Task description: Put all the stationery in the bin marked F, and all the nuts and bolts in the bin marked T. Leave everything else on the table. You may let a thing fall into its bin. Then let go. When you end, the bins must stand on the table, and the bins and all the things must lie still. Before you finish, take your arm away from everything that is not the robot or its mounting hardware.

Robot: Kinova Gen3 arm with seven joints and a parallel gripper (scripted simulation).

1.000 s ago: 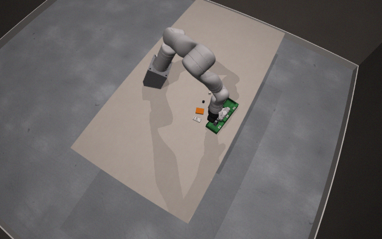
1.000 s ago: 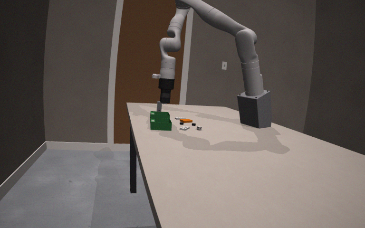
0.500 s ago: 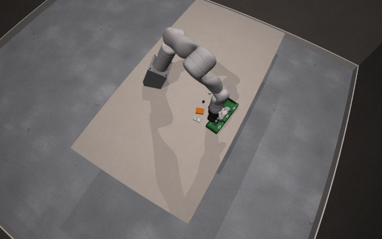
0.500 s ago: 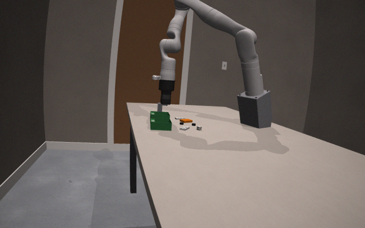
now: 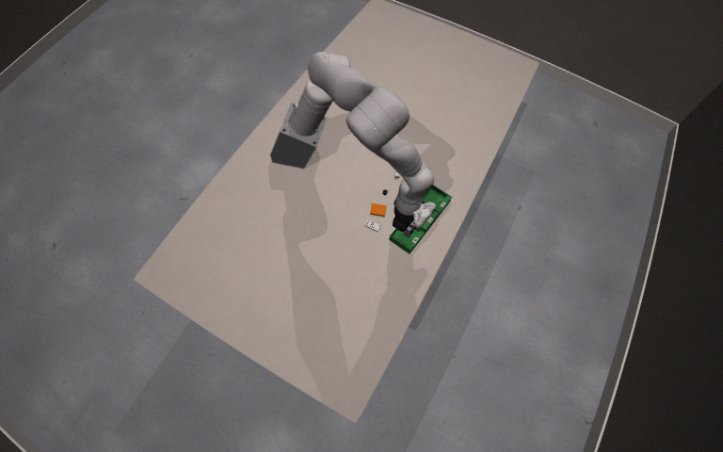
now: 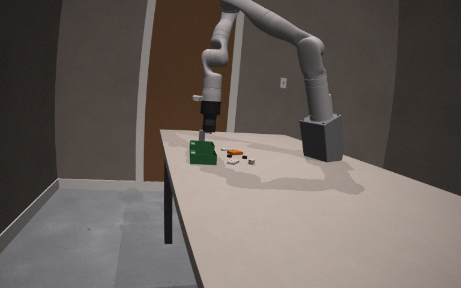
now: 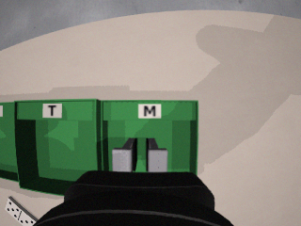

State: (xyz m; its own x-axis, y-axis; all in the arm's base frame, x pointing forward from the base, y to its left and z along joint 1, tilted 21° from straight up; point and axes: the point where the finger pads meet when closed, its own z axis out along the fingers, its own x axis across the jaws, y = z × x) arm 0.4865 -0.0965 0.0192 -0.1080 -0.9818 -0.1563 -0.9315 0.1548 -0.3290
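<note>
Right now my hand is 1 cm short of the green three-compartment bin, 8 cm to the right of it and 1 cm above it. Round my hand: orange flat block (13 cm behind, 3 cm to the left, 3 cm below); die (14 cm behind, 18 cm to the left, 3 cm below).
</note>
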